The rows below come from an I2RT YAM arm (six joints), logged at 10 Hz.
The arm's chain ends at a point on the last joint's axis. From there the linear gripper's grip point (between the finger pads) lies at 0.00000 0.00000 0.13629 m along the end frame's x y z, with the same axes.
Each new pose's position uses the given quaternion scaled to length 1; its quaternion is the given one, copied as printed.
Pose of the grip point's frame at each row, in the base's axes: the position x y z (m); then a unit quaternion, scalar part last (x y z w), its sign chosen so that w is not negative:
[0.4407 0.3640 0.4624 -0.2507 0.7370 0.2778 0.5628]
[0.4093 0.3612 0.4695 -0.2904 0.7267 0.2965 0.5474]
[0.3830 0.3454 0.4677 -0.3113 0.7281 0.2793 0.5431]
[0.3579 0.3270 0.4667 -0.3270 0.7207 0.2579 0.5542]
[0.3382 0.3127 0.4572 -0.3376 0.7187 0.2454 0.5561]
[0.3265 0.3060 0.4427 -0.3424 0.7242 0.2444 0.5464]
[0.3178 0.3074 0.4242 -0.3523 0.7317 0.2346 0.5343]
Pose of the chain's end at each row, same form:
[0.3466 0.2697 0.4913 -0.2507 0.7370 0.2778 0.5628]
[0.3243 0.2591 0.5001 -0.2904 0.7267 0.2965 0.5474]
[0.2989 0.2439 0.5023 -0.3113 0.7281 0.2793 0.5431]
[0.2720 0.2269 0.5011 -0.3270 0.7207 0.2579 0.5542]
[0.2518 0.2134 0.4928 -0.3376 0.7187 0.2454 0.5561]
[0.2414 0.2068 0.4813 -0.3424 0.7242 0.2444 0.5464]
[0.2338 0.2093 0.4677 -0.3523 0.7317 0.2346 0.5343]

